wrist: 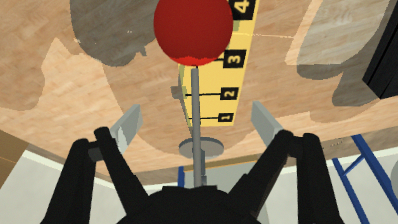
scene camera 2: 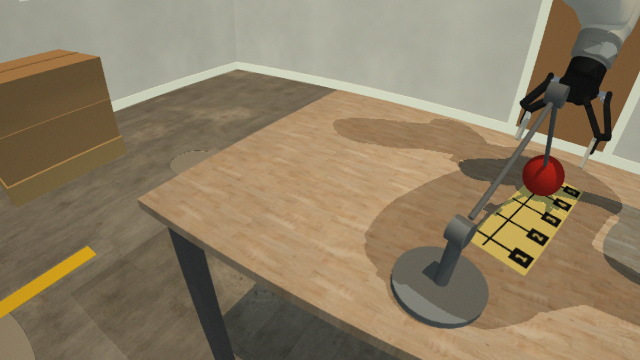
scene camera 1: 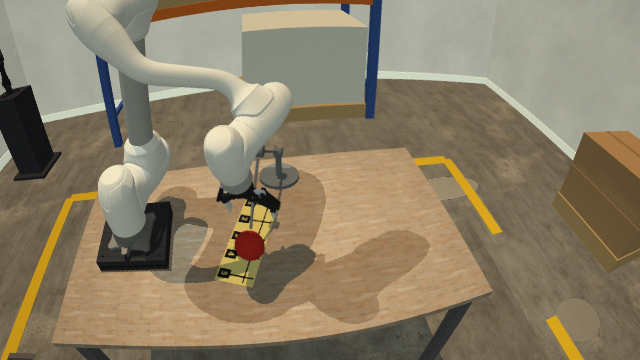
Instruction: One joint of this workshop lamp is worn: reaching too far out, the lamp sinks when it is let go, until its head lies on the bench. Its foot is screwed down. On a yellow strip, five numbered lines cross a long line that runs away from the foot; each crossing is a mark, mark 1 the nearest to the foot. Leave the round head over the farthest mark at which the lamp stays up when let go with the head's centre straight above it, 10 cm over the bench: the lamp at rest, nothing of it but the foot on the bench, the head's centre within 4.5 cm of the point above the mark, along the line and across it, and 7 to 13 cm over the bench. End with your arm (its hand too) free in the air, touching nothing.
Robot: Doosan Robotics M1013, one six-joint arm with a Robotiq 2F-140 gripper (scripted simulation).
Labels:
One and the same spot on a grey round lamp foot: (wrist: 211,148) is (scene camera 1: 269,176).

